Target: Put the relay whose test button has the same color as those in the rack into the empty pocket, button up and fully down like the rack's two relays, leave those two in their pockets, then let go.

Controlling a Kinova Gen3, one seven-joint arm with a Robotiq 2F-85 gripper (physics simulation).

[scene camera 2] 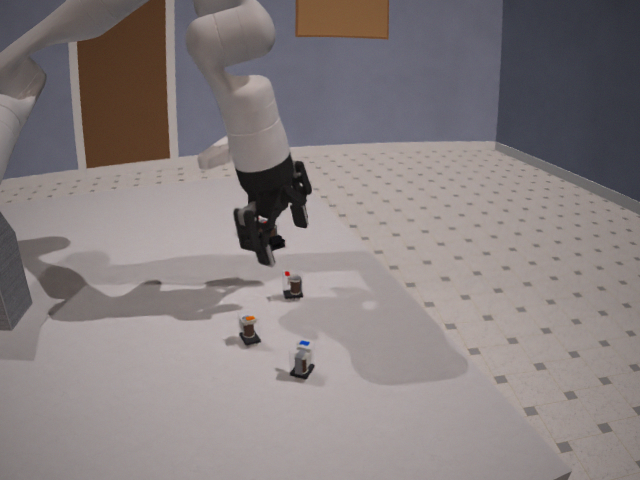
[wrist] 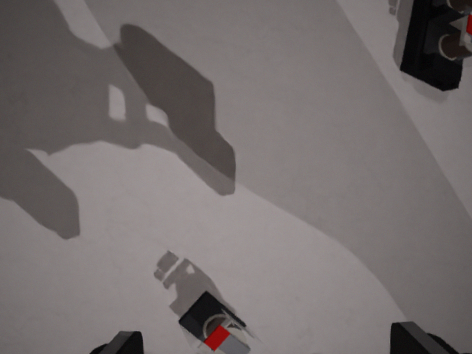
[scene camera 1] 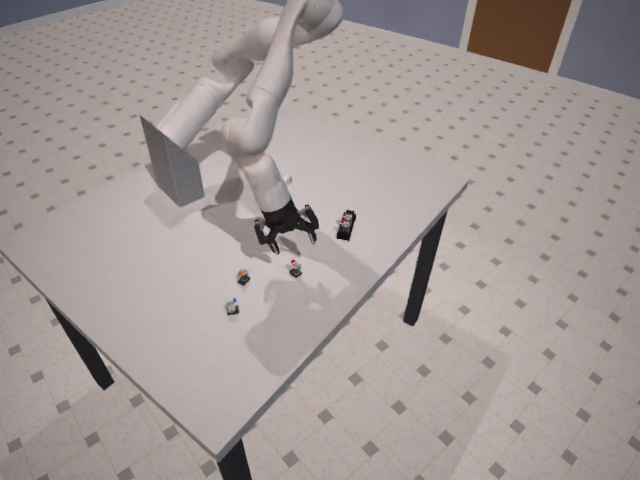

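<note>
A relay with a red test button stands upright on the table. The black rack holds two relays with red buttons; it is partly hidden behind the gripper in scene camera 2 and cut off at the wrist view's top right. Its empty pocket cannot be made out clearly. My gripper is open and empty, above the table close to the loose red-button relay. In the wrist view that relay lies between the fingertips sideways, nearer the left one, at the bottom edge.
A relay with an orange button and one with a blue button stand upright on the table. The grey arm mount stands at the table's far left in scene camera 1.
</note>
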